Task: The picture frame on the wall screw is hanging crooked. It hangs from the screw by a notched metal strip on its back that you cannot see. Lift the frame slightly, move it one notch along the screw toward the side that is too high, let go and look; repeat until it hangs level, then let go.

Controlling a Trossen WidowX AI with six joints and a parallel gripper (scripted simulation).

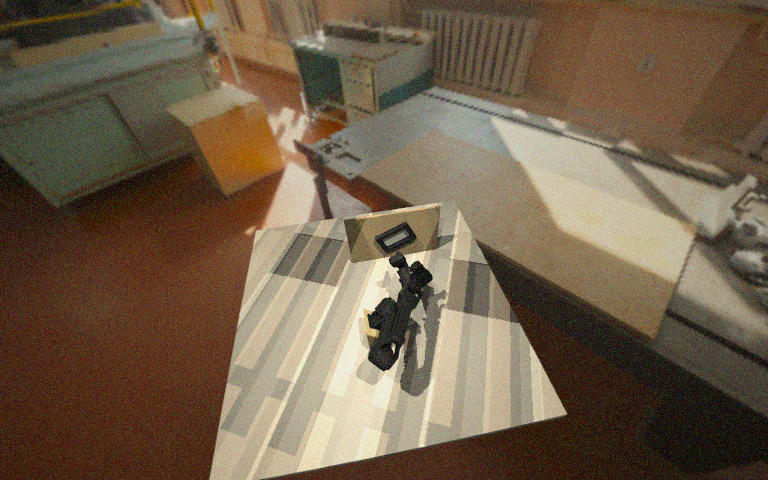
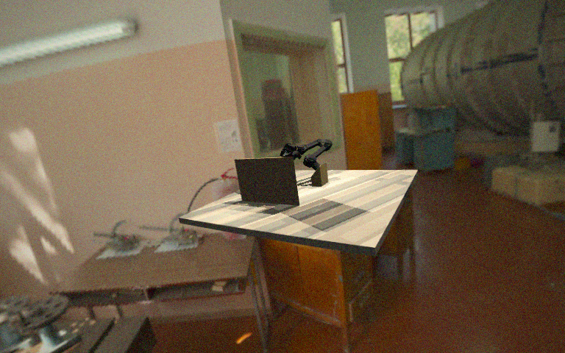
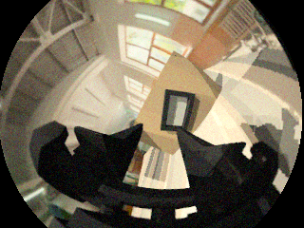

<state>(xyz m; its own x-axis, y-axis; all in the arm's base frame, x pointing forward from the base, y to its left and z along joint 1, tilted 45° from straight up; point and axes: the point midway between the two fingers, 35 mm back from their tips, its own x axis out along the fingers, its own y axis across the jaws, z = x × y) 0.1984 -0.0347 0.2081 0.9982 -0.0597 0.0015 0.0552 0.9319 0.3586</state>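
The black picture frame lies 200 mm ahead of my gripper tip, 90 mm below it and 20 mm to the right of it. Also, from my gripper tip: tan wall board 220 mm ahead, 100 mm below, 20 mm to the right.
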